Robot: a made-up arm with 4 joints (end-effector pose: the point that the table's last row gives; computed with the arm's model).
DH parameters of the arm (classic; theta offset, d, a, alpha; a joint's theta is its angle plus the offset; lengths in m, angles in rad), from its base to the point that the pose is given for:
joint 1: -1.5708 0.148 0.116 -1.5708
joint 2: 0 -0.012 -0.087 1.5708
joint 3: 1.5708 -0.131 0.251 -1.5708
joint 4: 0 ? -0.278 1.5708
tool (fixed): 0 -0.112 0 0
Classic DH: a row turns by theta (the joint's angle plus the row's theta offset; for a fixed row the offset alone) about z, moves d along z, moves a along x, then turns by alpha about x.
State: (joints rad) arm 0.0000 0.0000 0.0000 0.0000
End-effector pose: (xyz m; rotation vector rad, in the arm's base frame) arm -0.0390 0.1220 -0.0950 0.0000 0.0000 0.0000
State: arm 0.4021 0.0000 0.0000 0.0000
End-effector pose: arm -0.0836 0.0970 -0.0950 0.0000 0.0000 0.4021
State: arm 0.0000 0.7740 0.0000 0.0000
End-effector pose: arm -0.0390 0.2241 0.1406 0.7740 0.0000 0.0000
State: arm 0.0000 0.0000 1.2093 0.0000
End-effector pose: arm -0.1628 -0.0009 -0.0950 0.0000 0.0000 1.2093
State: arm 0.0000 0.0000 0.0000 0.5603
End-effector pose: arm -0.0560 0.1220 0.0699 0.0000 0.5603 0.0000
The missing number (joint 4, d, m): 0.151
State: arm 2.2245 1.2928 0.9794 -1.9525
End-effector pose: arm -0.3651 -0.1307 0.5833 2.5109 0.5836 0.1116
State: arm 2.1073 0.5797 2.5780 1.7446
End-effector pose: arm 0.2617 -0.1378 0.3167 0.8870 1.4173 -1.6722
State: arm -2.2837 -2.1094 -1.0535 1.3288
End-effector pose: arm -0.1547 -0.0734 0.0082 0.6650 -0.9477 2.1388
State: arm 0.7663 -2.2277 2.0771 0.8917
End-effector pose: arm -0.0260 -0.1732 0.1354 2.3498 -1.4770 -0.2459
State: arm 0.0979 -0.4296 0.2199 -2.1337
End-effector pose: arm 0.4285 0.1099 -0.2730 0.0797 -2.0482 0.6375
